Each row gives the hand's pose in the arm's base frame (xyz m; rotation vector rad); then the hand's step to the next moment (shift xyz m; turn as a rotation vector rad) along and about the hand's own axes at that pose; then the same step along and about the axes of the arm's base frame.
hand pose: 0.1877 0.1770 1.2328 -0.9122 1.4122 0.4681
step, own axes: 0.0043 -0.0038 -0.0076 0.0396 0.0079 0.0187
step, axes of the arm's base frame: -0.0013 -0.0091 -0.0025 0.0116 0.0099 -0.0418
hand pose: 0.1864 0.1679 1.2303 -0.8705 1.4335 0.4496
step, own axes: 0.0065 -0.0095 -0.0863 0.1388 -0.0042 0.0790
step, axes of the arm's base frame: -0.0494 -0.0716 0.0035 0.0732 0.0246 -0.1398
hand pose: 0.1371 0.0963 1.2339 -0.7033 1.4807 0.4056
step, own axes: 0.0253 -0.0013 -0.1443 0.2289 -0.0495 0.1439
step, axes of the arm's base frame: -0.1067 -0.0989 -0.0170 0.1587 0.0178 -0.2237
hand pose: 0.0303 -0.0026 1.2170 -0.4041 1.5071 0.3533
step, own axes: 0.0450 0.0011 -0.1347 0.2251 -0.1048 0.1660
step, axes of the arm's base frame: -0.1180 -0.0630 -0.0478 0.2038 -0.0206 -0.2173
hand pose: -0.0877 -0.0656 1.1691 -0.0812 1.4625 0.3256
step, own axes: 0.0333 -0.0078 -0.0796 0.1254 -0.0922 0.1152
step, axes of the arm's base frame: -0.0720 -0.0218 -0.0429 0.1444 -0.0380 -0.1233
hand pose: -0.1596 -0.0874 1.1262 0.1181 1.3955 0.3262
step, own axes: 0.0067 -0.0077 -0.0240 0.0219 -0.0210 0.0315
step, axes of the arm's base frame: -0.0213 -0.0080 -0.0127 0.0371 -0.0100 -0.0209
